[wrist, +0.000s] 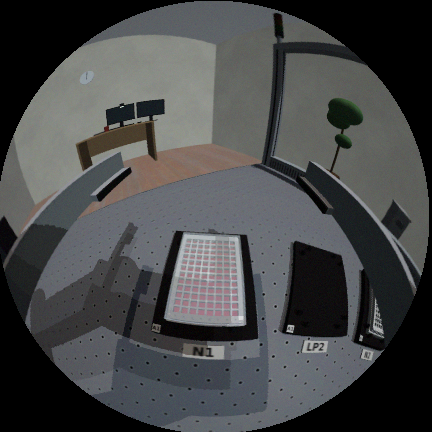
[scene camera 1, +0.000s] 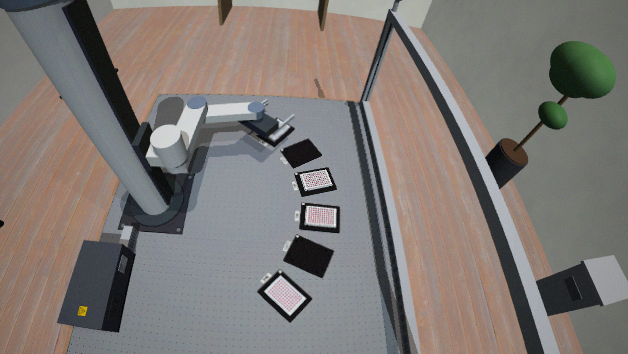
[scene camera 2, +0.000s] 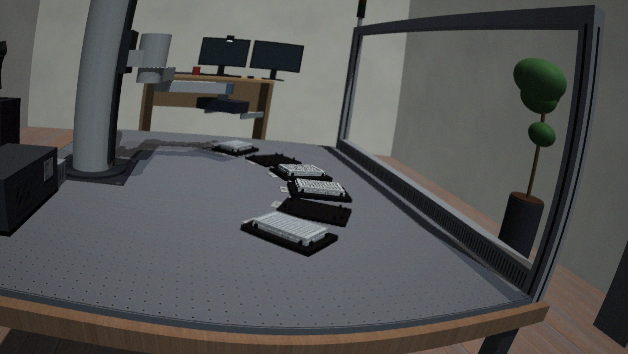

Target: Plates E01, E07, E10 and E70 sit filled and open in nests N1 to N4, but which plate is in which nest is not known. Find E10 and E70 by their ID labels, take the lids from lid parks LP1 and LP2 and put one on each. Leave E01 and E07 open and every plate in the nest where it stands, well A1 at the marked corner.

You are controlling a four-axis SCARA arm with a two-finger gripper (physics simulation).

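Where they show: gripper, between the fingertips: (wrist: 212, 157) (scene camera 1: 280, 108); arm's base, origin of its link: (scene camera 1: 158, 202) (scene camera 2: 92, 171).
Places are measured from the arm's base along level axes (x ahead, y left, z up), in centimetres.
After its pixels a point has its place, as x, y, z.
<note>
My gripper (scene camera 1: 280, 111) @[52.9, 44.4, 16.5] (scene camera 2: 251, 112) @[52.9, 44.4, 16.5] (wrist: 212, 157) @[52.9, 44.4, 16.5] is open and empty above nest N1 (scene camera 2: 246, 152) (wrist: 165, 300). The plate (scene camera 2: 236, 144) @[51.5, 40.5, 4.1] (wrist: 207, 280) @[50.7, 41.5, 4.1] there sits flat under a clear lid; its ID is not readable. Lid park LP2 (scene camera 1: 301, 153) @[64.3, 28.6, 2.2] (scene camera 2: 274, 159) @[64.6, 28.8, 2.3] (wrist: 317, 290) @[62.5, 30.0, 2.3] holds no lid. Two middle plates, one in N2 (scene camera 1: 316, 179) @[70.5, 12.7, 3.8] (scene camera 2: 302, 170) @[70.1, 9.9, 3.8] (wrist: 378, 317) and one beyond LP2 and N2 (scene camera 1: 321, 216) @[71.8, -5.3, 3.4] (scene camera 2: 320, 187) @[71.0, -8.0, 3.9], look open. The other park (scene camera 1: 308, 256) @[65.9, -22.3, 2.2] (scene camera 2: 314, 211) @[65.6, -23.7, 2.3] is bare. The plate nearest scene camera 2 (scene camera 1: 284, 296) @[56.6, -38.3, 4.1] (scene camera 2: 290, 227) @[56.3, -39.9, 4.1] appears to carry a clear lid.
The arm's column (scene camera 1: 95, 110) @[3.9, -6.4, 59.3] (scene camera 2: 100, 90) @[3.2, -6.8, 25.9] rises from the perforated table (scene camera 1: 225, 225) @[32.6, -9.8, 1.3] (scene camera 2: 150, 240) @[27.6, -46.8, 1.3]. A dark control box (scene camera 1: 97, 285) @[-9.0, -41.0, 12.7] (scene camera 2: 27, 185) @[-3.4, -44.5, 8.6] stands beside it. A framed guard (scene camera 1: 377, 65) @[102.3, 68.4, 31.3] (scene camera 2: 346, 85) @[100.4, 70.6, 31.2] (wrist: 276, 105) @[100.4, 69.1, 28.8] runs along the table's far side from the column.
</note>
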